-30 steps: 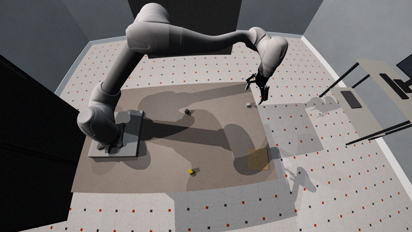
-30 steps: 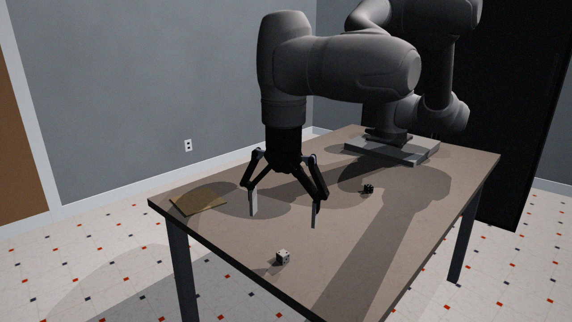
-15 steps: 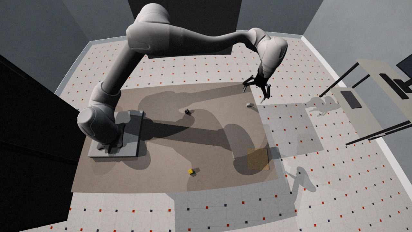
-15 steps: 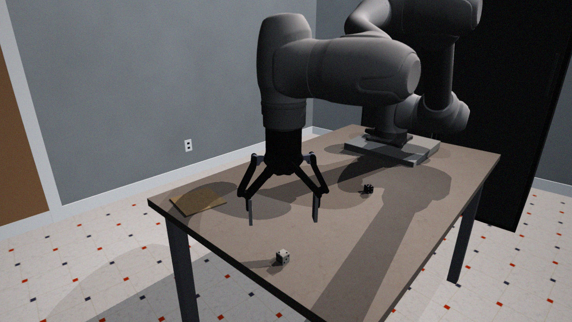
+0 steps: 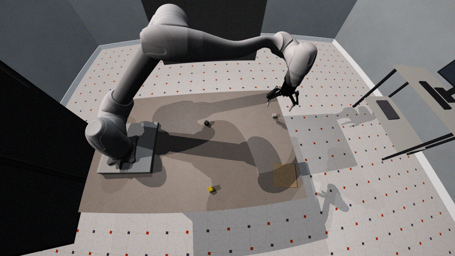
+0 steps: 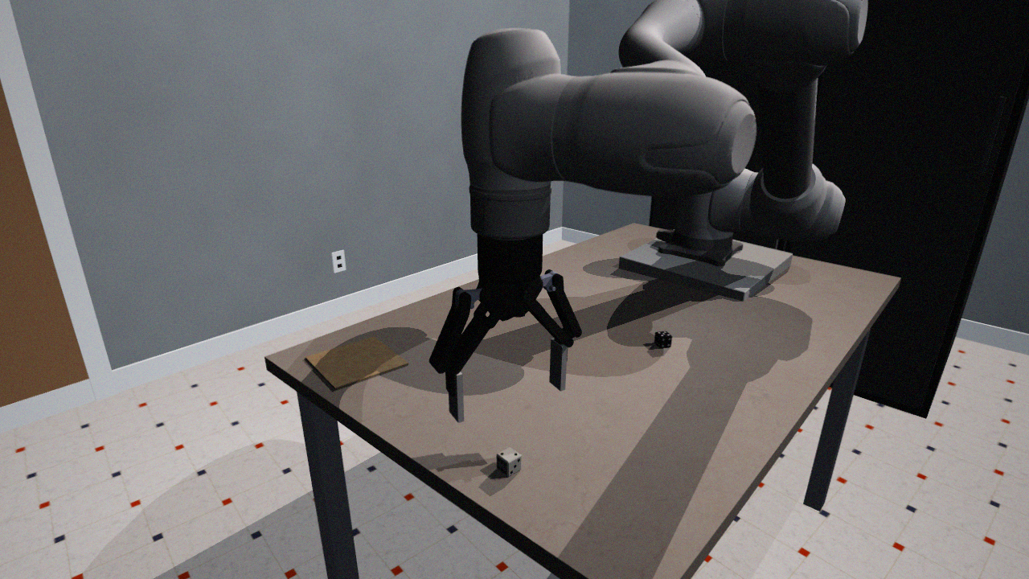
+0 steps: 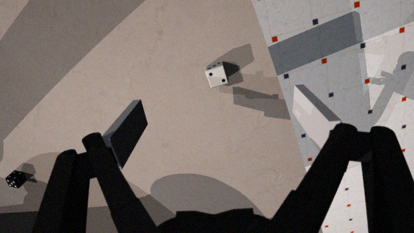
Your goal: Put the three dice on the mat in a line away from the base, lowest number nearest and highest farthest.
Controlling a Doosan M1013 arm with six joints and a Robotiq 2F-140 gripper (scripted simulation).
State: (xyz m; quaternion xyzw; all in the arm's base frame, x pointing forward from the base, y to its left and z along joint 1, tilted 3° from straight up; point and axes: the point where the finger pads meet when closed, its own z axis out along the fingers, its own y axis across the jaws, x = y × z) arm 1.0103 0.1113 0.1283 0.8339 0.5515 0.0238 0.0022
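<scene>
The grey die lies 11 cm below my hand. Also, from my hand: tan mat: 6 cm behind, 41 cm to the right, 12 cm below; black die: 47 cm behind, 1 cm to the left, 11 cm below; yellow die: 50 cm behind, 41 cm to the right, 11 cm below.
</scene>
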